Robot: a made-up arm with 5 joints.
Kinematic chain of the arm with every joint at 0, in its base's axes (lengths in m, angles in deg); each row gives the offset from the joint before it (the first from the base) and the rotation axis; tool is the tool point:
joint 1: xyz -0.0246 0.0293 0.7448 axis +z
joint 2: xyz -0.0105 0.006 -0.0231 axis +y
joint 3: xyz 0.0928 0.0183 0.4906 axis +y
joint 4: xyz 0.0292 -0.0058 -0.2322 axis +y
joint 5: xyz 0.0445 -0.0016 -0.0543 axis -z
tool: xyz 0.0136 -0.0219 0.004
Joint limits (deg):
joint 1: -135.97..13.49
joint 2: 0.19..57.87
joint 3: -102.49..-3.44
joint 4: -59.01..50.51
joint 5: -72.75..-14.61
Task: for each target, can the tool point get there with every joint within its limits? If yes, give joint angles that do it. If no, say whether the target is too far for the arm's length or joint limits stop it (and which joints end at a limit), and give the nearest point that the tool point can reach.
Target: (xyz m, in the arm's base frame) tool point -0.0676 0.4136 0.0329
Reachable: no: joint limits stop it (at a limit: joint 1, joint 2, joint 5) | nearest point 0.2802 0.1265 0.6143 | short by 0.736 m
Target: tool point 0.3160 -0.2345 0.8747
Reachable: yes | joints -40.10 23.41 -37.72 8.25 -59.82
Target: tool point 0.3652 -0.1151 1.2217
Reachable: yes | joints -23.20 7.16 -77.77 -24.65 -66.97
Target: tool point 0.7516 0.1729 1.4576
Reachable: no: too far | nearest point 0.4980 0.1260 1.2203 | short by 0.350 m
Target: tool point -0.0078 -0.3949 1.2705
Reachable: yes | joints -90.26 7.43 -90.43 -11.09 -62.19
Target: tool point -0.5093 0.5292 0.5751
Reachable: no: joint limits stop it (at a limit: joint 1, joint 2, joint 3, joint 4, joint 5) | nearest point -0.1816 -0.1213 0.6971 | short by 0.739 m
